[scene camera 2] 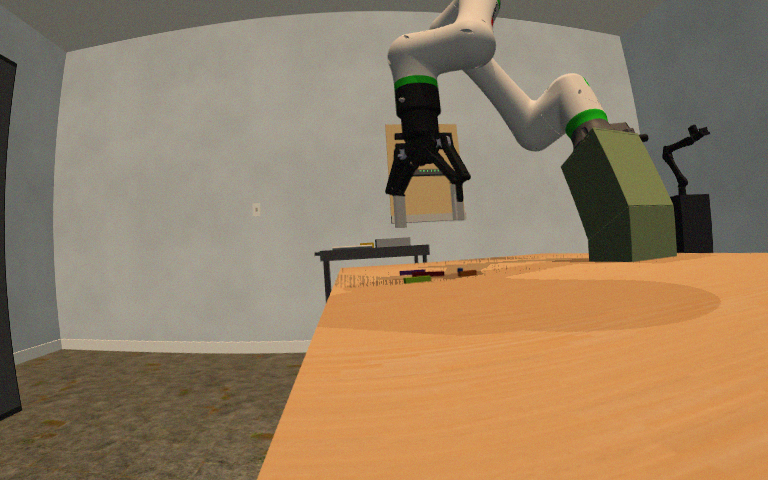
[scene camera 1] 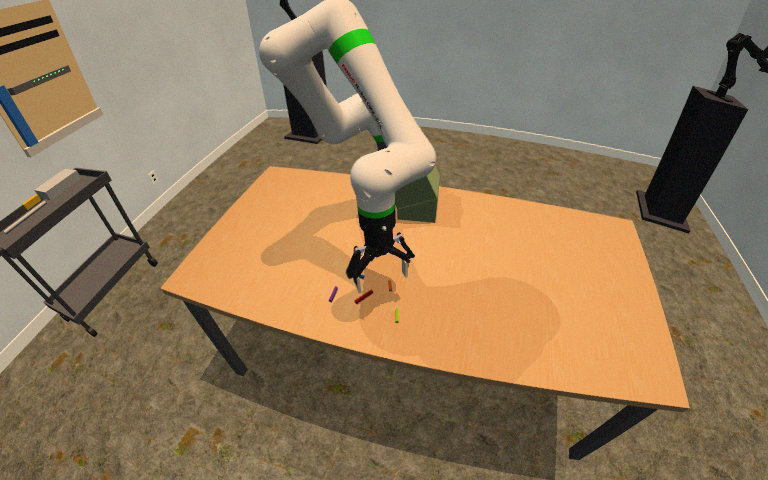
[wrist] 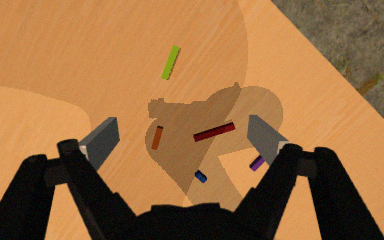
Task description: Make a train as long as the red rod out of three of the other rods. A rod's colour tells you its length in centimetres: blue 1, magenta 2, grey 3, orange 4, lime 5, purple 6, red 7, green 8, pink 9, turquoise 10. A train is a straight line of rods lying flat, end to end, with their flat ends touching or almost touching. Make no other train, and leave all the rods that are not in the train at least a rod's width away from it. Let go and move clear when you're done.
Labels:
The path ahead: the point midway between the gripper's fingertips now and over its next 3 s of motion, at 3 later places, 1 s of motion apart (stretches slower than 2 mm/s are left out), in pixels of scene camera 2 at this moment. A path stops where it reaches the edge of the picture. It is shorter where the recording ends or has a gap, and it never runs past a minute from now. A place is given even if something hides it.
My gripper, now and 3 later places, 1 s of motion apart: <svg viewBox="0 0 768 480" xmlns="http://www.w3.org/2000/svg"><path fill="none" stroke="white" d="M428 224L415 243L416 259L417 272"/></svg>

